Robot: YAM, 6 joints.
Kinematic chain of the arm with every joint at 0, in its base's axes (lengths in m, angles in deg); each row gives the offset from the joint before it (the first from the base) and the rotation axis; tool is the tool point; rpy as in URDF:
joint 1: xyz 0 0 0.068 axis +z
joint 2: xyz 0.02 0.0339 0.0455 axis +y
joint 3: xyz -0.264 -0.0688 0 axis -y
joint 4: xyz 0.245 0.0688 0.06 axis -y
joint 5: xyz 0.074 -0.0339 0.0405 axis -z
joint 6: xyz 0.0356 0 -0.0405 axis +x
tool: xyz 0 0 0 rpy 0 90 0
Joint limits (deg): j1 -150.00..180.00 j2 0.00..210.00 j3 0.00..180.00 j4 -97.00..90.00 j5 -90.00..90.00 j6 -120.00..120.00
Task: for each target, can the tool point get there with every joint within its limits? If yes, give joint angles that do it. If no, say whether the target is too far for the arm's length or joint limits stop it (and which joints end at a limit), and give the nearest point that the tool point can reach.
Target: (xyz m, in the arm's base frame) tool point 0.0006 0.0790 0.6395
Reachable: yes | joints 70.25 68.74 131.58 -42.18 -47.26 -76.10
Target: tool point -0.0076 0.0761 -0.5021
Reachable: no: joint limits stop it (at a limit: joint 2) | nearest point -0.0126 0.1267 -0.3594 | short by 0.151 m
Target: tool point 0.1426 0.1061 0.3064
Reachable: yes | joints 41.28 66.59 65.65 -80.35 23.73 71.85
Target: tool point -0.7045 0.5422 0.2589
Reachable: no: too far | nearest point -0.5050 0.3887 0.2168 | short by 0.255 m
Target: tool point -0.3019 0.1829 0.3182
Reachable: yes | joints 145.55 100.82 96.89 -66.72 -34.08 -86.85
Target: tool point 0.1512 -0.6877 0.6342
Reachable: no: too far | nearest point 0.1112 -0.5059 0.4925 | short by 0.234 m
